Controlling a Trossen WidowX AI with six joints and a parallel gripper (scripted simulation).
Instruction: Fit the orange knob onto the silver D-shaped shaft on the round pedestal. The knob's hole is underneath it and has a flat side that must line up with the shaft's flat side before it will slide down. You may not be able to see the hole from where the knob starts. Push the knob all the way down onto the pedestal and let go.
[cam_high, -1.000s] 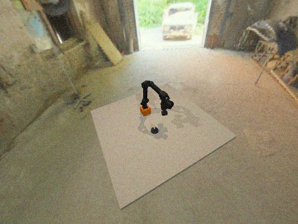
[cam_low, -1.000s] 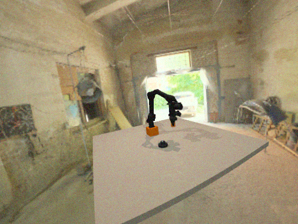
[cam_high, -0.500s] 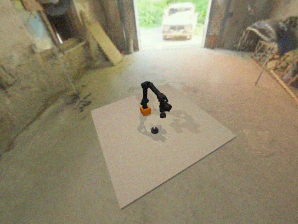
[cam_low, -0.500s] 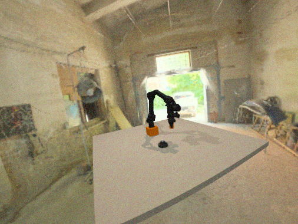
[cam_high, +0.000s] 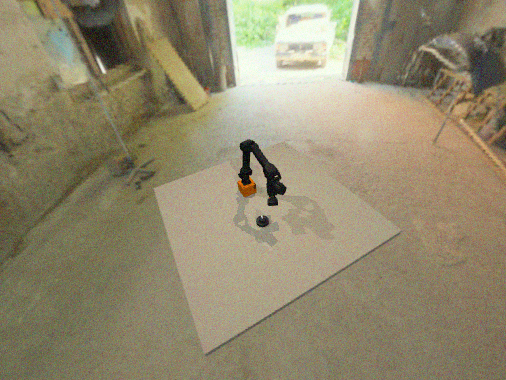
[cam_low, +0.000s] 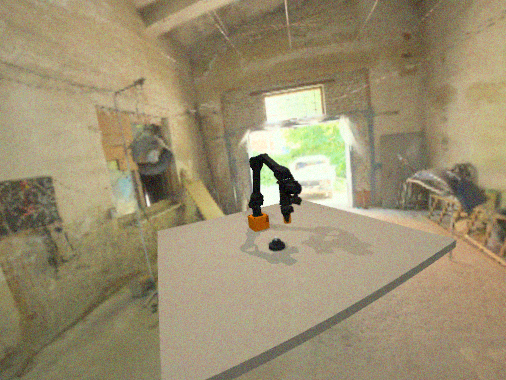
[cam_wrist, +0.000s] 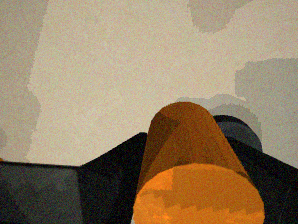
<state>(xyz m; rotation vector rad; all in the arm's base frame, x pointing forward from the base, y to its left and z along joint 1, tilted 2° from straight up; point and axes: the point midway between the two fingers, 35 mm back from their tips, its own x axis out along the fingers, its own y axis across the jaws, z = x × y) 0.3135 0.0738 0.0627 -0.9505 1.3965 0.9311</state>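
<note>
My gripper tip is 30 mm short of the round black pedestal, 90 mm to the left of it and 90 mm above it. From my gripper tip the other things lie so: orange knob (30 mm above).
</note>
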